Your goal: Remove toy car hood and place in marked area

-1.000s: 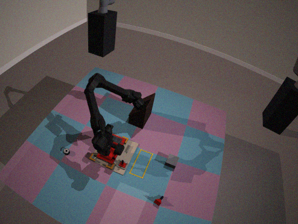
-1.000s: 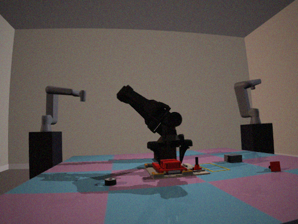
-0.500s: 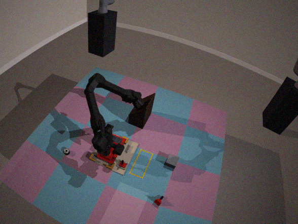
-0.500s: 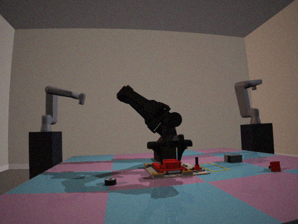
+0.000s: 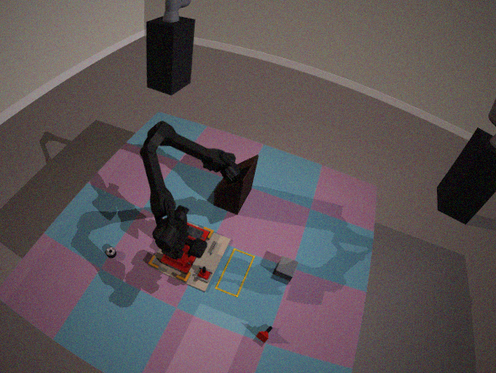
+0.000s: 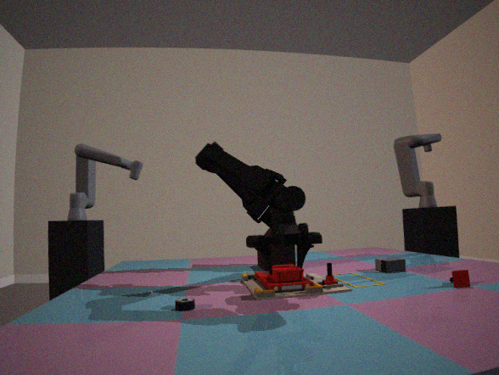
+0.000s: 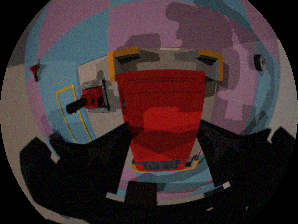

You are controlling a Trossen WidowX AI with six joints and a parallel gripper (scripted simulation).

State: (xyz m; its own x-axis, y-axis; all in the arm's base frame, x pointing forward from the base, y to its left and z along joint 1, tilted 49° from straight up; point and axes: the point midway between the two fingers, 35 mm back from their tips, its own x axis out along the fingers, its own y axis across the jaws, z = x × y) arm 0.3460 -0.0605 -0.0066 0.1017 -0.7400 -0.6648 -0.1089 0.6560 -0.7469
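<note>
Right now the flat base plate is 30 mm below my gripper tip, 30 mm behind it and 10 mm to the left of it. Also, from my gripper tip: black wheel (230 mm to the right, 140 mm ahead, 30 mm below); then red hood (10 mm above).
</note>
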